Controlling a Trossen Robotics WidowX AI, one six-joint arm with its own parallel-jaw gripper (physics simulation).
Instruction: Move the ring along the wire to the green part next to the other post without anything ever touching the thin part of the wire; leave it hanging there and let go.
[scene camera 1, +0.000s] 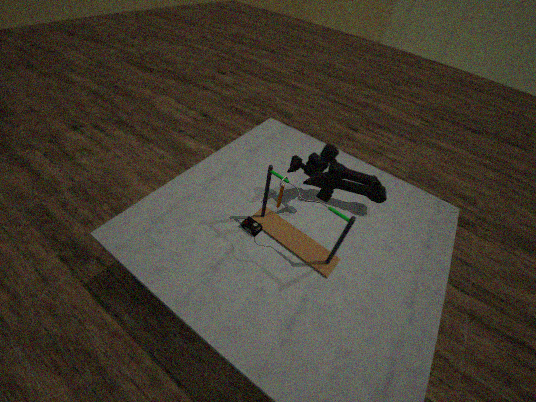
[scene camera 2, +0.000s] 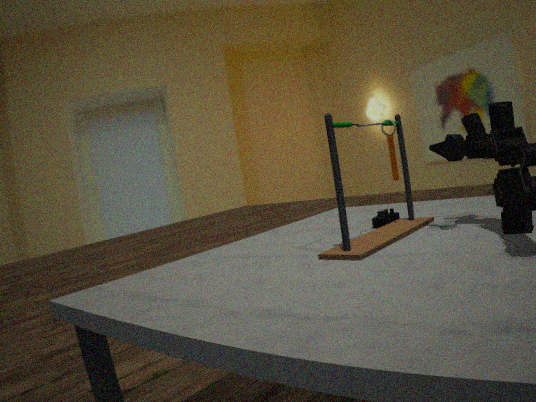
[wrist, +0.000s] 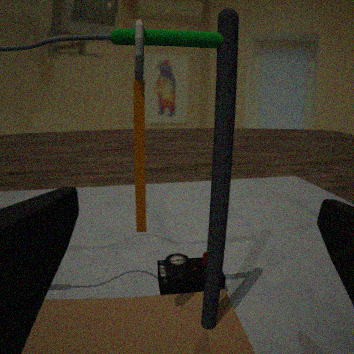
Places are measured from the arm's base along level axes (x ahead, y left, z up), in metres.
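Pixels of known places: gripper, fingertip midpoint: (scene camera 1: 295, 177) (scene camera 2: 438, 147) (wrist: 202, 206); arm's base, origin of the base link: (scene camera 1: 323, 196) (scene camera 2: 518, 230).
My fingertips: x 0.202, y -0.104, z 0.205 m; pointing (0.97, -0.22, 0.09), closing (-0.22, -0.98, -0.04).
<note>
For each thing: its top centre in the pictures, then the offset to it from my fingertips. "spot": a spot on its surface instead. Level surfaces: height alone.
- ring, surface spot: (wrist: 139, 62) spot: 0.108 m ahead, 0.011 m left, 0.059 m up
- green part, surface spot: (wrist: 185, 39) (scene camera 1: 277, 174) spot: 0.119 m ahead, 0.024 m right, 0.078 m up
- thin wire, surface spot: (wrist: 75, 38) spot: 0.129 m ahead, 0.055 m left, 0.078 m up
- wooden base, middle of its top: (wrist: 44, 332) (scene camera 2: 383, 233) (scene camera 1: 293, 238) 0.136 m ahead, 0.115 m left, 0.193 m down
- black box, middle of its top: (wrist: 190, 258) (scene camera 2: 385, 210) (scene camera 1: 252, 222) 0.203 m ahead, 0.059 m right, 0.160 m down
- pale table, its level: 0.205 m down
The ring (scene camera 1: 281, 182) (scene camera 2: 382, 129) (wrist: 139, 62) hangs around the green part (scene camera 1: 275, 174) (wrist: 185, 39) beside one post (scene camera 1: 267, 192) (scene camera 2: 406, 170) (wrist: 223, 125). Its orange handle (scene camera 1: 280, 196) (scene camera 2: 393, 159) (wrist: 140, 155) points down. The thin wire (scene camera 1: 312, 201) (scene camera 2: 367, 125) (wrist: 75, 38) runs to the other green part (scene camera 1: 340, 215) (scene camera 2: 342, 124) at the other post (scene camera 1: 341, 240) (scene camera 2: 337, 185). My gripper (scene camera 1: 298, 176) (scene camera 2: 431, 148) (wrist: 202, 206) is open and empty, apart from the handle, on the arm's side of the wire. In the wrist view the handle stands between the fingers' directions, left of the post.
The posts stand on a wooden base (scene camera 1: 297, 240) (scene camera 2: 380, 240) (wrist: 125, 325). A black box (scene camera 1: 251, 226) (scene camera 2: 385, 218) (wrist: 182, 275) with a thin cable lies beyond the base from the arm, near the ring-side post. All stand on a pale table (scene camera 1: 200, 200) (scene camera 2: 225, 300).
</note>
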